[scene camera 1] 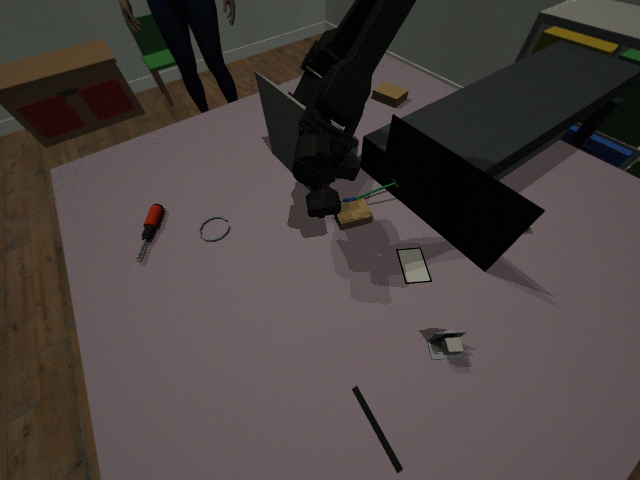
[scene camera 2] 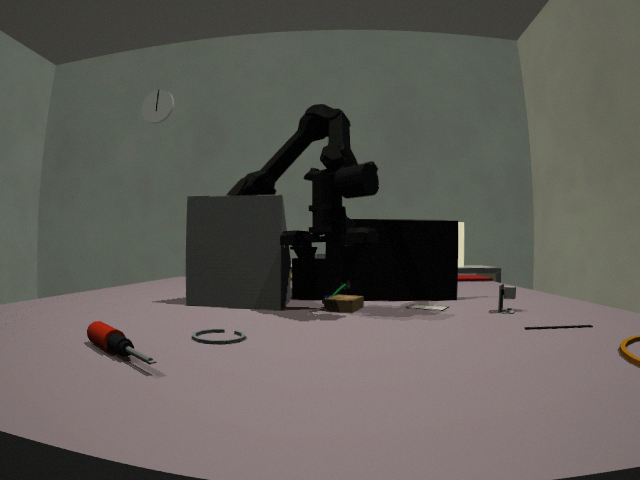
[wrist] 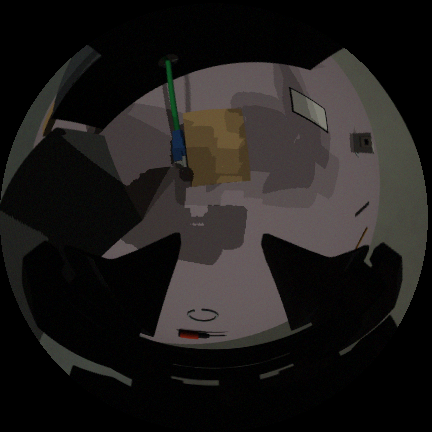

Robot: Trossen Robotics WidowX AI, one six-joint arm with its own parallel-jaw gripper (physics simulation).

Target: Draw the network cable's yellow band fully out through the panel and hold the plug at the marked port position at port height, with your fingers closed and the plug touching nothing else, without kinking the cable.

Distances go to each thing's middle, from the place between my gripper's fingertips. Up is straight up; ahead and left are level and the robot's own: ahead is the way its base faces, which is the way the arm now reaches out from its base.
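Labels:
Distances are counted from my hand: tan block (scene camera 1: 355,213) 30 mm ahead, 70 mm to the left, 50 mm below; black-edged white rectangle (scene camera 1: 414,268) 110 mm to the left, 210 mm ahead, 60 mm below; black panel (scene camera 1: 480,216) 180 mm ahead, 210 mm to the left, 40 mm above; screwdriver (scene camera 2: 113,341) 200 mm behind, 360 mm to the right, 50 mm below.

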